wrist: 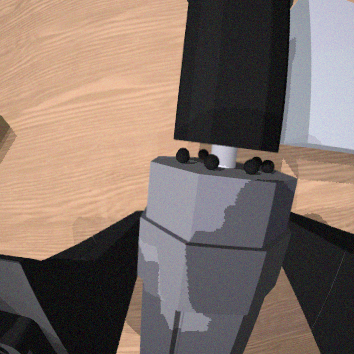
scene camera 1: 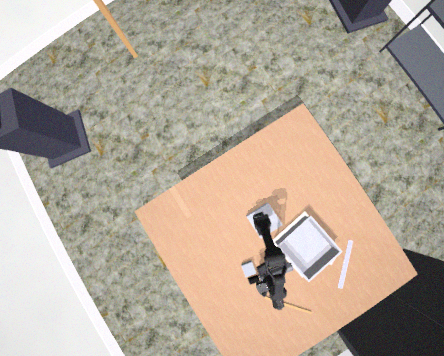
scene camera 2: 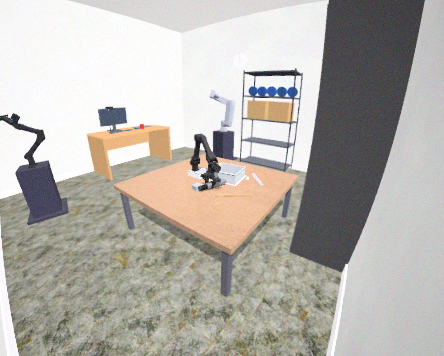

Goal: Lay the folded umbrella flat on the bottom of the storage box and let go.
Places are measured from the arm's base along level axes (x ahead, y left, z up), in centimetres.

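Pixels of known places: gripper, fingertip midpoint: (wrist: 206, 217) (scene camera 1: 264, 275) (scene camera 2: 209, 187); arm's base, link origin: (scene camera 1: 259, 218) (scene camera 2: 195, 169).
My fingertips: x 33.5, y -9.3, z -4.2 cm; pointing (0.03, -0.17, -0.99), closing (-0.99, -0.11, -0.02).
For each thing: its middle in the pictures, then the offset to it from my fingertips. Level surfaces: height alone.
- folded umbrella, body centre: (wrist: 198, 300) (scene camera 1: 270, 273) (scene camera 2: 212, 184) dx +0.0, dy +3.9, dz +1.4 cm
- white open storage box, body centre: (scene camera 1: 306, 246) (scene camera 2: 227, 173) dx -8.0, dy +29.4, dz +3.4 cm
- light blue-grey block, body centre: (wrist: 351, 85) (scene camera 1: 248, 268) (scene camera 2: 197, 186) dx -7.0, dy -7.4, dz +0.3 cm
- thin tan stick, body centre: (scene camera 1: 287, 304) (scene camera 2: 234, 195) dx +22.6, dy +7.1, dz -0.9 cm
- white bar, body centre: (scene camera 1: 345, 264) (scene camera 2: 257, 178) dx +12.7, dy +49.1, dz -1.4 cm
- wooden table, surface height: dz -1.4 cm
The folded umbrella (wrist: 215, 285) (scene camera 2: 202, 188) lies on the table, with a grey canopy and a black handle. My gripper (wrist: 206, 217) (scene camera 2: 211, 184) is shut on it, with a black finger against each side of the grey canopy just below the collar in the wrist view. In scene camera 1 the arm hides most of the umbrella and the fingers. The white open storage box (scene camera 1: 321, 268) (scene camera 2: 233, 178) stands right beside the arm. Its light bottom shows from above and it does not show in the wrist view.
A light blue-grey block (scene camera 1: 248, 269) (scene camera 2: 196, 187) (wrist: 327, 75) stands close beside the umbrella's handle. A thin tan stick (scene camera 1: 298, 306) (scene camera 2: 235, 195) lies near the arm. A white bar (scene camera 1: 345, 264) (scene camera 2: 257, 179) lies beyond the box on the wooden table (scene camera 1: 225, 200).
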